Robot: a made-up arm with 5 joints.
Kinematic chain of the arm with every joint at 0, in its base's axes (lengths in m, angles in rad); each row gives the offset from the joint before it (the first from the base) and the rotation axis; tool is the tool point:
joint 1: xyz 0 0 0.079 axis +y
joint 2: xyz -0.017 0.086 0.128 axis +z
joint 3: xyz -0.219 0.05 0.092 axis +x
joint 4: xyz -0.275 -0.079 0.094 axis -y
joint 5: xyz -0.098 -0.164 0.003 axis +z
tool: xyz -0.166 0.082 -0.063
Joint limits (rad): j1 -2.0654..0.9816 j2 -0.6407..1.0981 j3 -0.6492..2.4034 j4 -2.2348..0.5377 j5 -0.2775..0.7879
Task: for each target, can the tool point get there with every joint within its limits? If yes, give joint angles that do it. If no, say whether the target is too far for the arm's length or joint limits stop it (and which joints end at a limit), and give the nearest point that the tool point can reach.
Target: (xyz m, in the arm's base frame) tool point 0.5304 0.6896 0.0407
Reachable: no: joint limits stop it (at a limit: joint 1, joint 2, joint 3, joint 5) | nearest point 0.4412 0.4683 -0.2190 | short by 0.353 m
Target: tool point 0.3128 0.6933 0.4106
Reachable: no: joint limits stop it (at a limit: joint 1, joint 2, joint 3, joint 5) | nearest point 0.3059 0.4784 0.6225 | short by 0.302 m
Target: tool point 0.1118 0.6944 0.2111
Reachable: no: joint limits stop it (at a limit: joint 1, joint 2, joint 3, joint 4, joint 5) | nearest point -0.1342 0.7754 0.4386 | short by 0.345 m
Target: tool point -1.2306 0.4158 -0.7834
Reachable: no: too far | nearest point -0.7660 0.2894 -0.4578 | short by 0.581 m
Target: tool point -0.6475 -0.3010 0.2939
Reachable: yes | joints 0.3410 0.4911 1.2656 0.1085 0.4778
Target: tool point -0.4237 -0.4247 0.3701
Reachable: yes | joints -0.6913 0.7043 0.3258 -2.0206 0.5091
